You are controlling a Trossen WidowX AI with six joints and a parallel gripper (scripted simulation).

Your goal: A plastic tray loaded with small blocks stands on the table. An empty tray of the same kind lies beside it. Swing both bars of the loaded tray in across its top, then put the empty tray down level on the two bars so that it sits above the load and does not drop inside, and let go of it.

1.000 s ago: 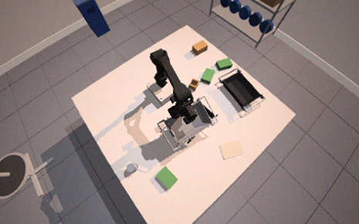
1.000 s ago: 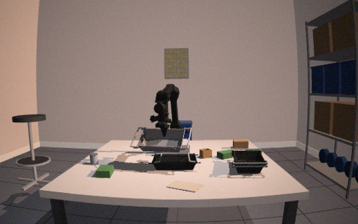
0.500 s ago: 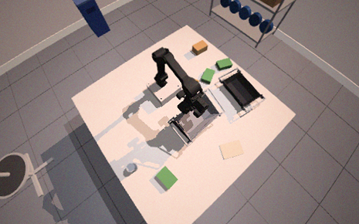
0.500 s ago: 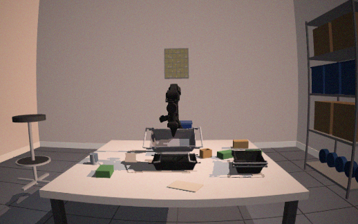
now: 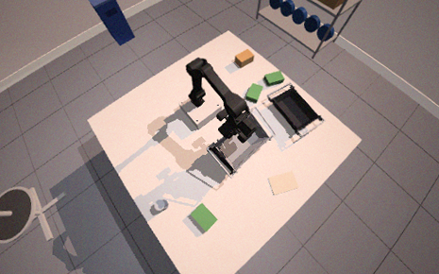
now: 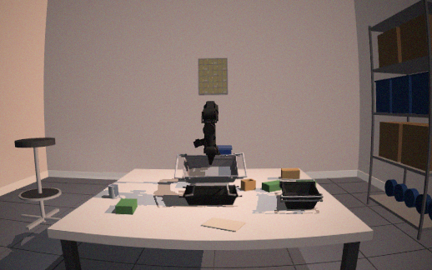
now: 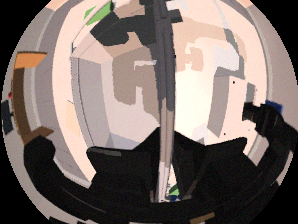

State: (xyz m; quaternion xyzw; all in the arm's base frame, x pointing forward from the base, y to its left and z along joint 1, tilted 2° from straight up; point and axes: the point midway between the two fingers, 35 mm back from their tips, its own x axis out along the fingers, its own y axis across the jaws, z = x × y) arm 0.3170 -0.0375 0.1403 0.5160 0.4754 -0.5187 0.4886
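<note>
Now: the grey wire-handled tray 8 cm ahead of my gripper tip. Also, from my gripper tip: beige pad 38 cm ahead, 2 cm to the left, 18 cm below.
</note>
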